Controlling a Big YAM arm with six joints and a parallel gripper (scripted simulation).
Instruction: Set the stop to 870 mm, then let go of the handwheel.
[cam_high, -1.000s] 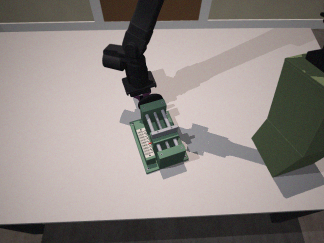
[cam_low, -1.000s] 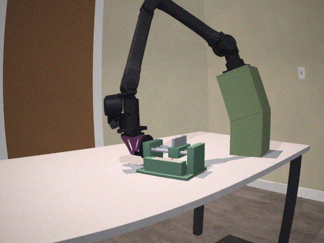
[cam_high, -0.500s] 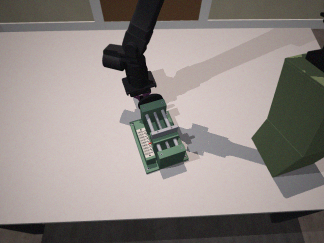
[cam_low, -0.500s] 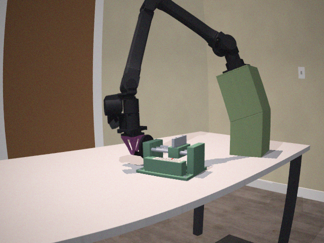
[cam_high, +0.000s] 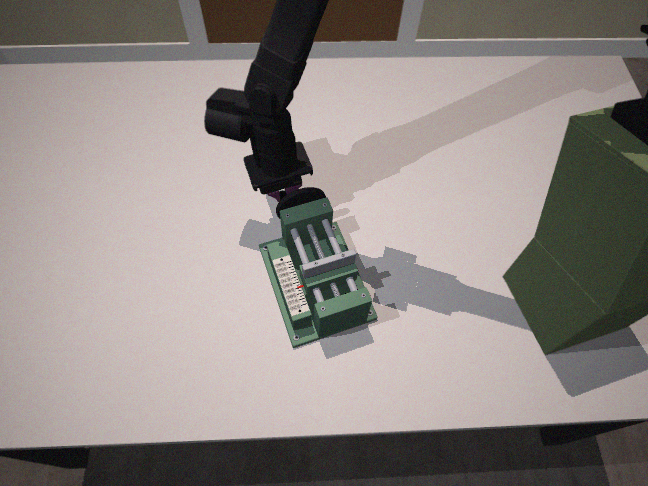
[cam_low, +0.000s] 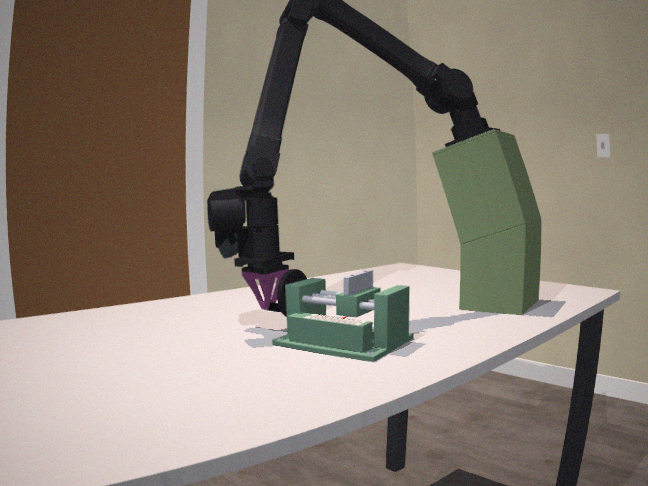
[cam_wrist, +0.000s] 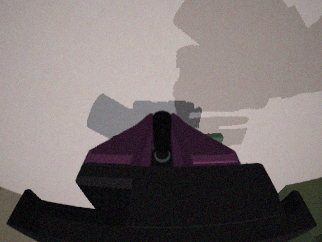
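My hand is 10 mm to the right of the black handwheel handle. Round my hand: grey stop carriage (30 mm behind, 180 mm to the left, 40 mm above); then black handwheel (10 mm behind, 30 mm to the left).
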